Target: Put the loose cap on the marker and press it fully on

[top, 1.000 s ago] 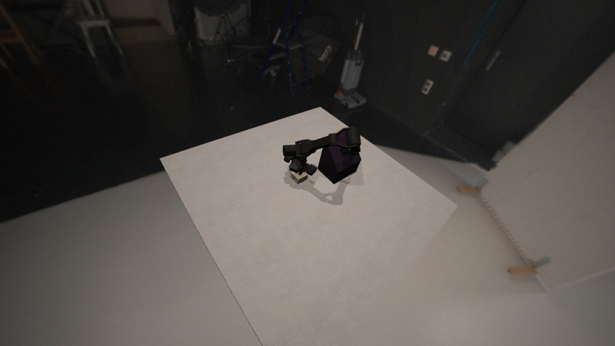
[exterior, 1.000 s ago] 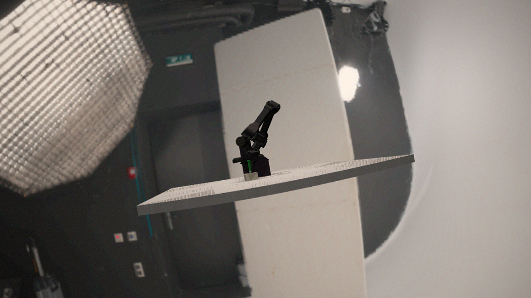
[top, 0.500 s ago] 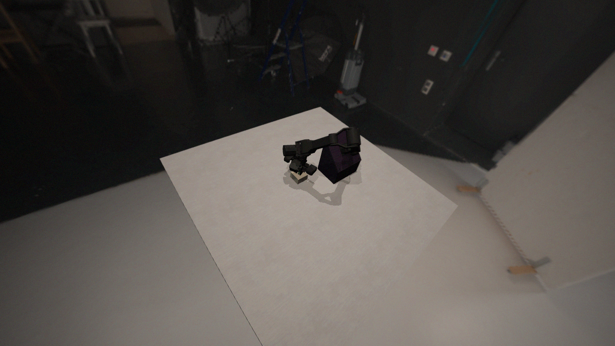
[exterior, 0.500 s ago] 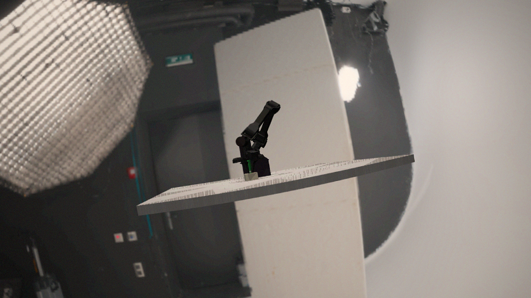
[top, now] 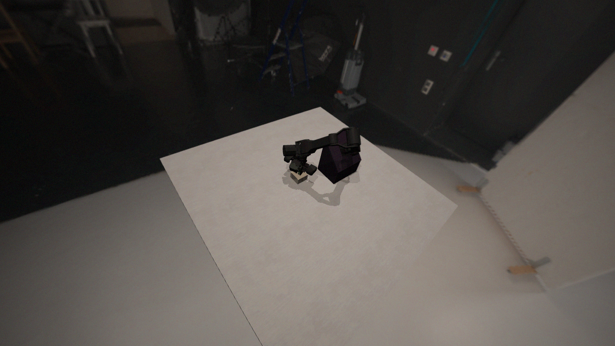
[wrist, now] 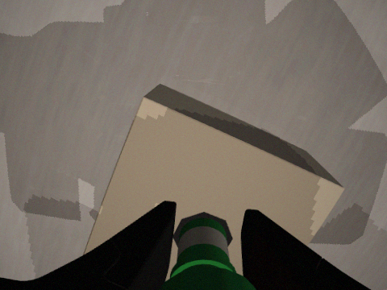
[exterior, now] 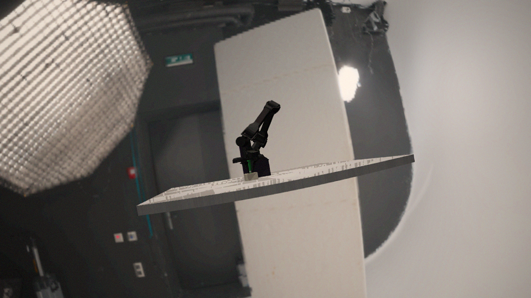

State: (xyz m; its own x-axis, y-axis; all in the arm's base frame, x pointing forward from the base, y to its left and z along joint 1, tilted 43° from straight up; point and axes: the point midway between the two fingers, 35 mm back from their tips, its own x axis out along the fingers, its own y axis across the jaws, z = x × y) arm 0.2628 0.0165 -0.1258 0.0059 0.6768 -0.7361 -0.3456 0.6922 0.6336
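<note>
The green cap lies 5 cm above my gripper tip and 1 cm behind it. Also, from my gripper tip: beige holder block (2 cm below, 1 cm behind).
</note>
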